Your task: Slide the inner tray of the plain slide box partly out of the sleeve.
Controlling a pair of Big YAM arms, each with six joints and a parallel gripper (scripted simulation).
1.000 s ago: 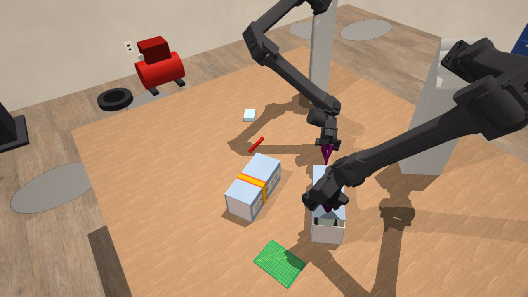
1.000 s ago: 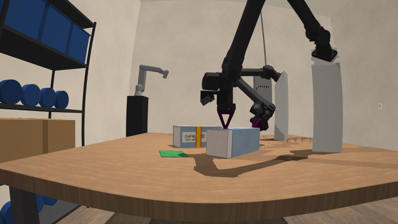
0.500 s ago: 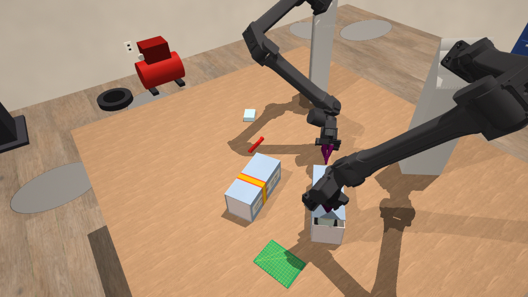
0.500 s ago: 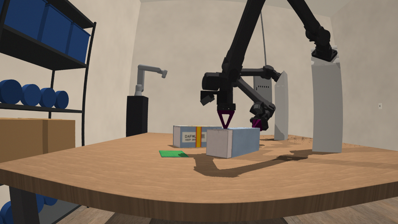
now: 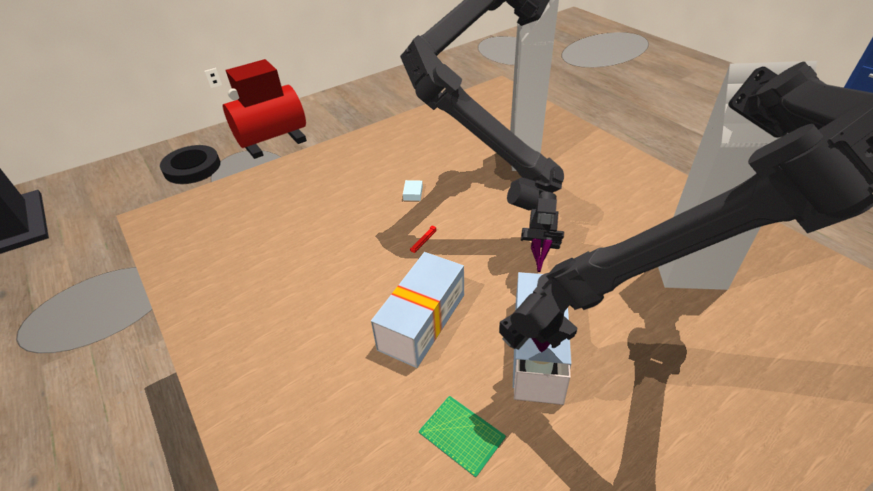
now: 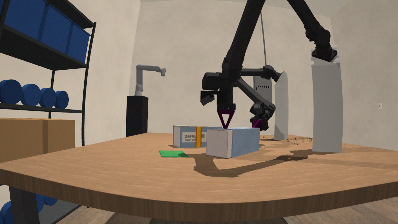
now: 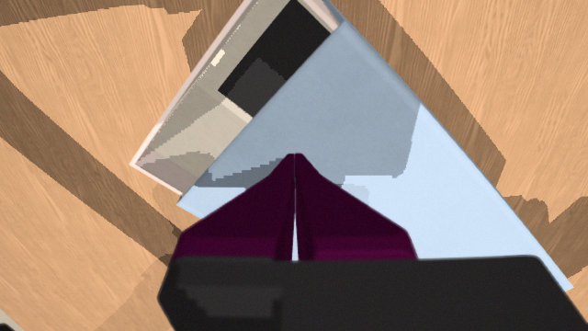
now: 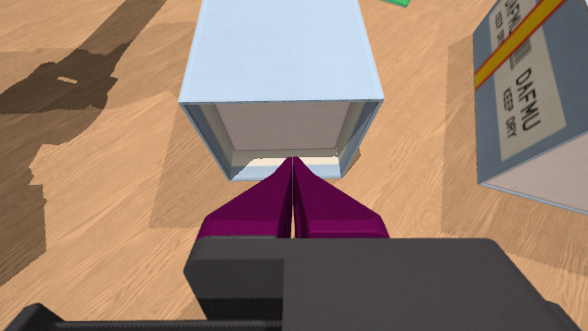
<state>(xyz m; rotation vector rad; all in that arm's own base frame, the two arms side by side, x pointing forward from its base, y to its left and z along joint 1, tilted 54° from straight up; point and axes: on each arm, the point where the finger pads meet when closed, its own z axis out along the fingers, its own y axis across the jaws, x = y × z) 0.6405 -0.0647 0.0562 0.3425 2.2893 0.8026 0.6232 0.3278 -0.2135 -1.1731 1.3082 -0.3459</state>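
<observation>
The red stick is 140 mm ahead of my right hand, 340 mm to the right of it and 90 mm below it. Round my right hand: banded slide box 290 mm ahead, 90 mm to the right, 50 mm below; then small pale block 40 mm ahead, 550 mm to the right, 80 mm below.
</observation>
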